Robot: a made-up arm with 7 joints. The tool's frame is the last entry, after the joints. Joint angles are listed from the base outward.
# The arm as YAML. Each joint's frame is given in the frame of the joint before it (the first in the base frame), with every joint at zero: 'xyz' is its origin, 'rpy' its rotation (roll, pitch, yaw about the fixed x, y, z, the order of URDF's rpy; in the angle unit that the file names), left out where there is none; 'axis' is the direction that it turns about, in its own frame. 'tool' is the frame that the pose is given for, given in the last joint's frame.
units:
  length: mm
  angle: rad
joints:
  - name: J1
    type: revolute
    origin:
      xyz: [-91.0, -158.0, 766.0]
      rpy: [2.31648, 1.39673, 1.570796]
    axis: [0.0, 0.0, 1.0]
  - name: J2
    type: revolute
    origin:
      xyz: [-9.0, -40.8, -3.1]
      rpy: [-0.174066, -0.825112, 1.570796]
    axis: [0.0, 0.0, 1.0]
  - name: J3
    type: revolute
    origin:
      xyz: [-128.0, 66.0, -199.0]
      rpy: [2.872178, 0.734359, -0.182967]
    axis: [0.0, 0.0, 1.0]
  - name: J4
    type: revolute
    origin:
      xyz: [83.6, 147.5, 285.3]
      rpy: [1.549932, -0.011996, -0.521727]
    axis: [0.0, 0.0, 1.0]
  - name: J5
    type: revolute
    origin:
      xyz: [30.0, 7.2, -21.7]
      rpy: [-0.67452, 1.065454, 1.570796]
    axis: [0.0, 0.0, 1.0]
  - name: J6
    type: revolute
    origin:
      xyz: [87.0, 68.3, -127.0]
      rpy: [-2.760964, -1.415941, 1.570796]
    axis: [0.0, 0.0, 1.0]
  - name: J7
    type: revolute
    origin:
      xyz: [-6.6, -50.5, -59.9]
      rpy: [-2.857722, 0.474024, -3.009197]
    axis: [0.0, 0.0, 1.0]
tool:
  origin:
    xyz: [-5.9, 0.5, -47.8]
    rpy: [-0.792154, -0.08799, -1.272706]
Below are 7 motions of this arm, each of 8 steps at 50 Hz.
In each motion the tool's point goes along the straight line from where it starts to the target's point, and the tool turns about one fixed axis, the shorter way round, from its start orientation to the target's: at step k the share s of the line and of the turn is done. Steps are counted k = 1, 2, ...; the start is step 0. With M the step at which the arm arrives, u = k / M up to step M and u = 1 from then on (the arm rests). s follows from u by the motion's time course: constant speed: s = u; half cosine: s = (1 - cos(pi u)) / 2; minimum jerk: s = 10 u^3 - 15 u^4 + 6 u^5.
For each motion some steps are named. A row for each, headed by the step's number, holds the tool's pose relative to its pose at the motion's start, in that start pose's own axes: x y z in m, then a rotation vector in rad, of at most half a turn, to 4 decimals.
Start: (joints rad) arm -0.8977 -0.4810 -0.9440 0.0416 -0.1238 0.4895 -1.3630
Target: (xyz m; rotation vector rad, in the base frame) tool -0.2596 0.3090 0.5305 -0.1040 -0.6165 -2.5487
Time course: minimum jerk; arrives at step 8
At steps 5, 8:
5: 0.0116 -0.0017 -0.0150 -0.0286 -0.0693 -0.0255
8: 0.0161 -0.0023 -0.0207 -0.0395 -0.0957 -0.0351

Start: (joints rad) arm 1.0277 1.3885 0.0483 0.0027 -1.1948 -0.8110 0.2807
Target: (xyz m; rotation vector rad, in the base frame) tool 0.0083 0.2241 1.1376 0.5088 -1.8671 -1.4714
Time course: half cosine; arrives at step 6
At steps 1, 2, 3, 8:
1: 0.0007 0.0007 -0.0001 0.0019 -0.0025 0.0023
2: 0.0027 0.0026 -0.0004 0.0073 -0.0093 0.0085
3: 0.0054 0.0052 -0.0009 0.0146 -0.0185 0.0169
8: 0.0107 0.0104 -0.0018 0.0291 -0.0371 0.0339

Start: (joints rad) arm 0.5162 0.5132 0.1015 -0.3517 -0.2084 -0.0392 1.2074
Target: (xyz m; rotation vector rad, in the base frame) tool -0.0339 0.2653 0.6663 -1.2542 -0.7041 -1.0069
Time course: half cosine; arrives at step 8
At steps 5, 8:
5: -0.0160 -0.0034 -0.0094 0.0011 0.0644 0.0568
8: -0.0232 -0.0050 -0.0135 0.0016 0.0931 0.0822

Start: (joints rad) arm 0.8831 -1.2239 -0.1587 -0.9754 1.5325 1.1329 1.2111
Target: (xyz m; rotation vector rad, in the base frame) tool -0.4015 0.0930 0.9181 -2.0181 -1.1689 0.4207
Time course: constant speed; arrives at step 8
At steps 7, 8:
7: -0.0006 0.0004 -0.0013 -0.0038 -0.0033 -0.0247
8: -0.0007 0.0004 -0.0015 -0.0044 -0.0037 -0.0282

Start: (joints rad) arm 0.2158 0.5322 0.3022 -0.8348 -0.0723 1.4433 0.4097
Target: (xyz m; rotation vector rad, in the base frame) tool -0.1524 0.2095 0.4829 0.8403 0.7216 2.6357
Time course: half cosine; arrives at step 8
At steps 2, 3, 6, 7, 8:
2: 0.0028 0.0007 -0.0007 0.0038 -0.0055 0.0101
3: 0.0058 0.0015 -0.0015 0.0079 -0.0117 0.0213
6: 0.0161 0.0041 -0.0040 0.0219 -0.0323 0.0590
7: 0.0181 0.0047 -0.0045 0.0247 -0.0364 0.0665
8: 0.0189 0.0049 -0.0047 0.0256 -0.0379 0.0691

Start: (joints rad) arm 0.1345 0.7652 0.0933 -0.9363 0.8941 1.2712 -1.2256
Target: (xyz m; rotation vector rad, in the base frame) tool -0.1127 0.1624 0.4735 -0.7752 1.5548 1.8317
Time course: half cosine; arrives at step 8
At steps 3, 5, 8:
3: 0.0053 0.0012 -0.0022 0.0024 -0.0062 0.0022
5: 0.0119 0.0026 -0.0049 0.0054 -0.0139 0.0049
8: 0.0172 0.0038 -0.0071 0.0078 -0.0200 0.0071

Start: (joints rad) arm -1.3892 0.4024 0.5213 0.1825 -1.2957 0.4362 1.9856
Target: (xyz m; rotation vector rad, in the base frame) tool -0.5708 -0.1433 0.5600 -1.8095 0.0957 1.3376
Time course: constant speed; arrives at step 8
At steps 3, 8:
3: -0.0106 -0.0060 0.0033 0.0465 0.0107 0.0376
8: -0.0282 -0.0160 0.0089 0.1239 0.0284 0.1002

